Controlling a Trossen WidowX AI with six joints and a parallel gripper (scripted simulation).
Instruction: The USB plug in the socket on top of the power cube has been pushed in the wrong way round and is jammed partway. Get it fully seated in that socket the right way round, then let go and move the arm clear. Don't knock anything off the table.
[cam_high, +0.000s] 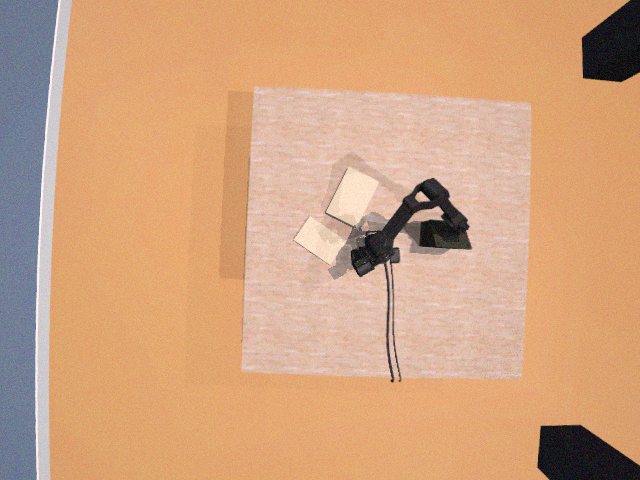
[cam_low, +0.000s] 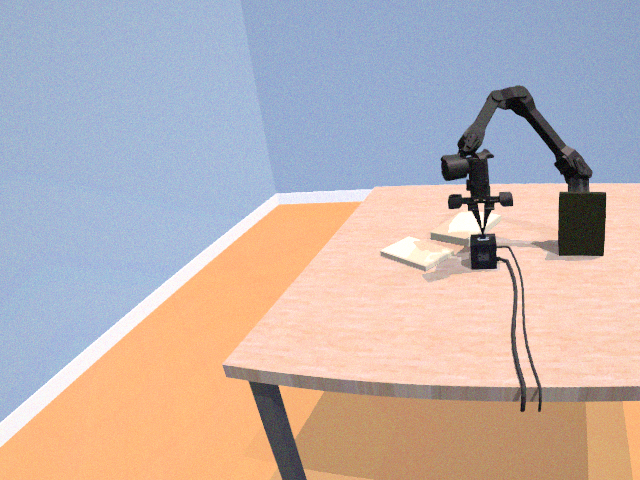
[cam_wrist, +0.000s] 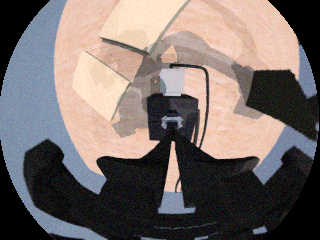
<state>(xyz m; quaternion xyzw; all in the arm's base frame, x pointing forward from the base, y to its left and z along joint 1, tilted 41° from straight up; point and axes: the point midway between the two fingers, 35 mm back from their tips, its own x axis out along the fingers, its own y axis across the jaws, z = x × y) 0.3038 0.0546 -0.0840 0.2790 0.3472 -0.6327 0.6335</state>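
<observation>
The USB plug is 2 cm below my gripper tip.
</observation>
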